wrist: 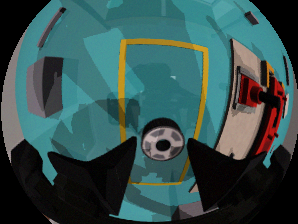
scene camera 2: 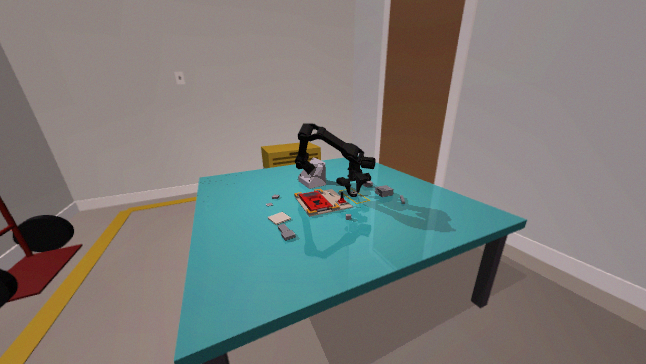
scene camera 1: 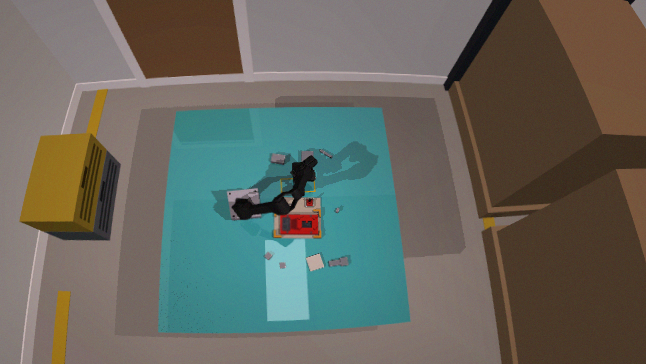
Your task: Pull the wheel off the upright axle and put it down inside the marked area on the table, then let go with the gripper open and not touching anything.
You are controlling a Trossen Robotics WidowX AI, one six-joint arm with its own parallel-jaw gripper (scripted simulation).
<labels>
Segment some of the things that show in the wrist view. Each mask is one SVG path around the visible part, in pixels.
My gripper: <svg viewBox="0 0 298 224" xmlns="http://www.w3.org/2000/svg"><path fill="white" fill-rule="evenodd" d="M11 151L13 172L23 186L24 192L44 216L59 224L249 224L273 197L286 175L291 159L290 152L279 144L271 153L270 167L266 168L262 163L267 151L247 159L235 160L206 147L206 144L192 137L188 139L186 148L197 188L200 190L198 193L202 209L209 213L185 220L145 222L109 216L118 216L136 157L137 137L132 136L132 139L118 144L112 151L90 161L74 160L57 152L48 152L49 161L59 173L55 180L52 180L55 183L53 185L43 173L44 161L39 151L36 151L27 139L20 141Z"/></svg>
A wheel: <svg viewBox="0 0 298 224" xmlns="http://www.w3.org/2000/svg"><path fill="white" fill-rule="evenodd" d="M150 120L145 125L144 131L142 131L142 153L154 161L170 160L180 155L182 149L184 149L185 137L182 135L182 131L176 121L169 119L169 117L156 117L156 119Z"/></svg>
</labels>
